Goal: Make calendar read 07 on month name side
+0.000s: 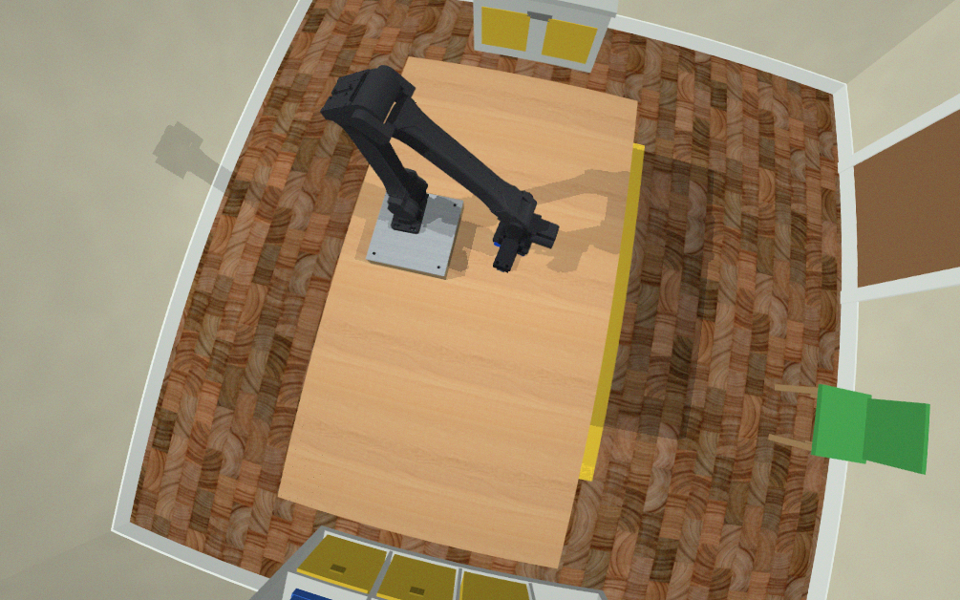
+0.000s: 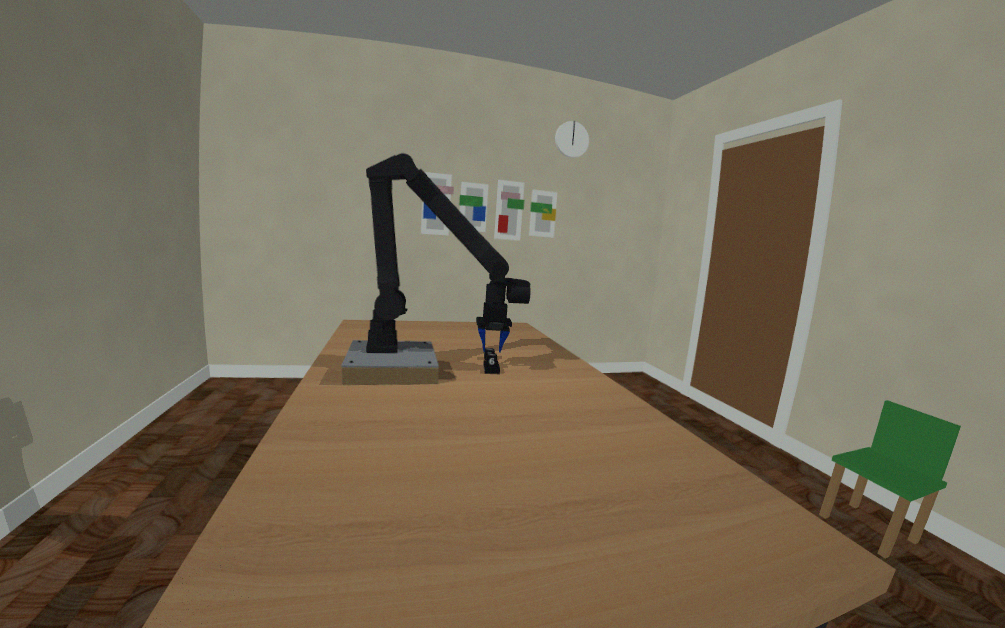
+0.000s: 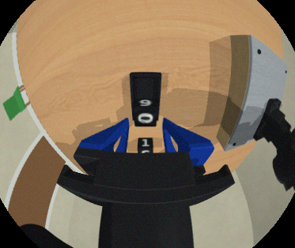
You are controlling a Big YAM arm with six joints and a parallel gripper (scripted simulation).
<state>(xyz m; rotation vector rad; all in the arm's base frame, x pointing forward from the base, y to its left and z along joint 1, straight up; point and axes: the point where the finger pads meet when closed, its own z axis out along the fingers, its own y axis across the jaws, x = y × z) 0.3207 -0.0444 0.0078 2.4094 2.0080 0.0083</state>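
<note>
The black cube lies 30 mm below my hand. Round my hand: black tray: 20 mm to the right, 50 mm below.
</note>
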